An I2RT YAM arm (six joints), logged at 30 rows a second.
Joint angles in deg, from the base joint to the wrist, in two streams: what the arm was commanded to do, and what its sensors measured. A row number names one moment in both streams.
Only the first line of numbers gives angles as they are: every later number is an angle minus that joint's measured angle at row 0.
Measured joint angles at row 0:
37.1, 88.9, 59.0, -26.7, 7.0, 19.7
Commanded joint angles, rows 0 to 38:
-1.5, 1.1, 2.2, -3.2, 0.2, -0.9
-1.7, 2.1, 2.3, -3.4, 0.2, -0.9
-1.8, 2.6, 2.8, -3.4, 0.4, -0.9
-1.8, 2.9, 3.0, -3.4, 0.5, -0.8
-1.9, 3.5, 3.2, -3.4, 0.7, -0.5
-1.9, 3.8, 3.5, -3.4, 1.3, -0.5
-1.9, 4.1, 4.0, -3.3, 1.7, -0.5
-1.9, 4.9, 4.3, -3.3, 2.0, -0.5
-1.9, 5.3, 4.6, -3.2, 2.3, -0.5
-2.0, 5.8, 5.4, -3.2, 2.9, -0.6
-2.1, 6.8, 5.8, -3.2, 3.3, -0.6
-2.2, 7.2, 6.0, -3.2, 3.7, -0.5
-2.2, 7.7, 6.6, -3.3, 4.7, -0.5
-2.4, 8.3, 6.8, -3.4, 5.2, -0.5
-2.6, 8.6, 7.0, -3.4, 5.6, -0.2
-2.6, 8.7, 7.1, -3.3, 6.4, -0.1
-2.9, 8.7, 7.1, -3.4, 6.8, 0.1
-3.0, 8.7, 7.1, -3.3, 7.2, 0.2
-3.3, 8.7, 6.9, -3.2, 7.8, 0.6
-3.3, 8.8, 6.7, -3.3, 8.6, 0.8
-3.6, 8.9, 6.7, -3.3, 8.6, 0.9
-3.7, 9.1, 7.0, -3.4, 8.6, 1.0
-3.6, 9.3, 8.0, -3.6, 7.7, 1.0
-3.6, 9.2, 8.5, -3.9, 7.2, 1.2
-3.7, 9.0, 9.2, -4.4, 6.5, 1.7
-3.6, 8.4, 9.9, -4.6, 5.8, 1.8
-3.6, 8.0, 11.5, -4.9, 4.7, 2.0
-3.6, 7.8, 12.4, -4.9, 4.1, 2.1
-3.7, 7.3, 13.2, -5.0, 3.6, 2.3
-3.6, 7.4, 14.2, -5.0, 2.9, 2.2
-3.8, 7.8, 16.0, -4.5, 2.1, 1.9
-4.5, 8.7, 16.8, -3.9, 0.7, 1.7
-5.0, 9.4, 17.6, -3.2, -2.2, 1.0
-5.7, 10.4, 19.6, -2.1, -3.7, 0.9
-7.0, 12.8, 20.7, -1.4, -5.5, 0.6
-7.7, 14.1, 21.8, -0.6, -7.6, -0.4
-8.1, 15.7, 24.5, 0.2, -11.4, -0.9
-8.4, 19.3, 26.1, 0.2, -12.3, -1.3
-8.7, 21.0, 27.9, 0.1, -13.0, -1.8
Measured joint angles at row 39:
-7.3, 15.0, 24.2, -0.2, -6.5, 0.2
